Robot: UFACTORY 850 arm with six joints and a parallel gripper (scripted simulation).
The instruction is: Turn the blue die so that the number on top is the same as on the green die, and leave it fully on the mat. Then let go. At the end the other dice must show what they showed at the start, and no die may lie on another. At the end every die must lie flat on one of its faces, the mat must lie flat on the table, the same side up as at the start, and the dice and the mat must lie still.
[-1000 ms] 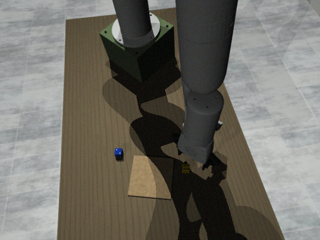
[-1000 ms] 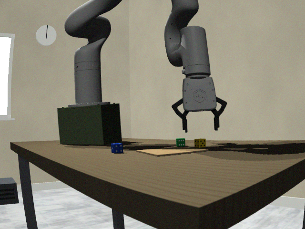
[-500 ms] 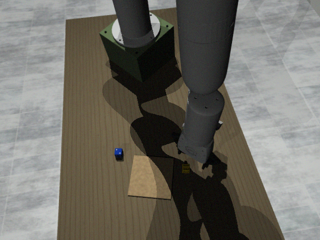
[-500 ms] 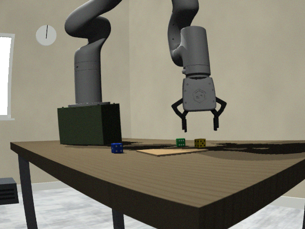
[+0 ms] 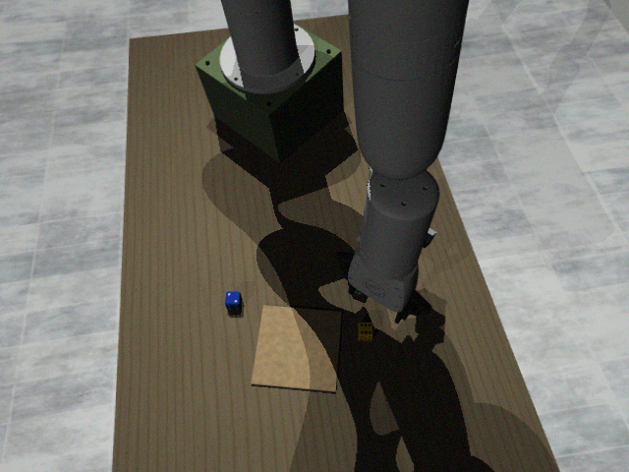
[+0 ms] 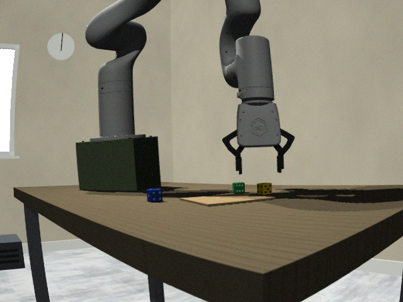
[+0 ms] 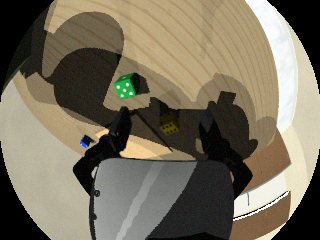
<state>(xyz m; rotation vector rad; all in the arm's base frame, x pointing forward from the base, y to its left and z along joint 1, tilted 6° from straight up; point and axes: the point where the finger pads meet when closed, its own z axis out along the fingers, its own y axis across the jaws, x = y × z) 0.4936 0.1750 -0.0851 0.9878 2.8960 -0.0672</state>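
Now: hand 5 cm past the green die, 3 cm to the left of it and 4 cm above it. Also, from my hand: tan mat (6 cm ahead, 14 cm to the right, 5 cm below); then yellow die (4 cm ahead, 2 cm to the right, 4 cm below); then blue die (3 cm behind, 25 cm to the right, 4 cm below).
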